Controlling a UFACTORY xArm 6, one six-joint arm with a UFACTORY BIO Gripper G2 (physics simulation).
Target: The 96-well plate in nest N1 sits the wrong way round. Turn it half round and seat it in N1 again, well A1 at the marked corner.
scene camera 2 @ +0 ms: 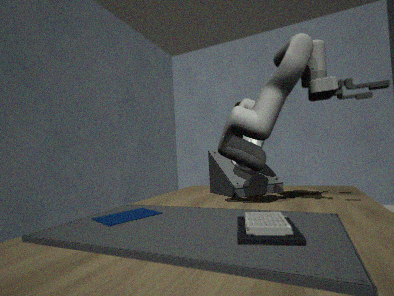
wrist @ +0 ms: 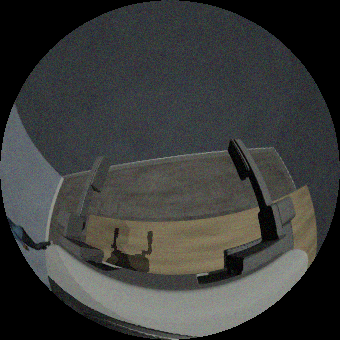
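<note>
The white 96-well plate (scene camera 2: 268, 223) lies in a dark nest (scene camera 2: 272, 240) on the grey board, right of the middle in the scene view. Its well labels and the marked corner are too small to make out. My gripper (scene camera 2: 380, 90) (wrist: 167, 155) is open and empty, its fingers wide apart. It is high up at the right of the scene view, pointing sideways, well above and away from the plate. The plate and nest do not show in the wrist view.
A blue flat rectangle (scene camera 2: 127, 216) lies on the left of the grey board (scene camera 2: 190, 237), which rests on the wooden table (scene camera 2: 165, 280) (wrist: 190, 245). The robot's wedge base (scene camera 2: 220, 177) stands behind the board. Part of a person (wrist: 19, 234) shows at the wrist view's left edge.
</note>
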